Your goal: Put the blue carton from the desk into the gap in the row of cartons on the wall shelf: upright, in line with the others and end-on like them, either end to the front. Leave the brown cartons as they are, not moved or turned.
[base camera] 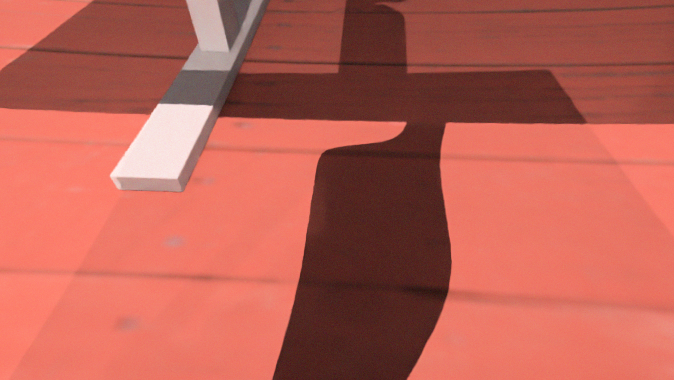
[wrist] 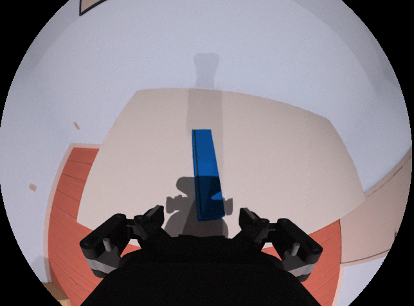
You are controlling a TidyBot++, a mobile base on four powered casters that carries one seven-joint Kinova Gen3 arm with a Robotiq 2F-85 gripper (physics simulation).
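The blue carton [wrist: 204, 160] lies on the pale desk [wrist: 265, 145] in the wrist view, its long side running away from the gripper, with a dark line along its left edge. My gripper [wrist: 201, 215] is open, its fingers spread wide to the left and right of the carton's near end. It points down over the desk, and its shadow falls on the carton's near half. I cannot tell the exact height of the fingertips above the carton. The brown cartons and the wall shelf do not show in either view.
A white desk foot and leg [base camera: 167, 130] stand on the red plank floor [base camera: 550, 225] at the left of the base camera view. Walls rise beyond the desk. A door [wrist: 372, 230] is at the right of the wrist view, and a wooden object [wrist: 56, 292] at the lower left.
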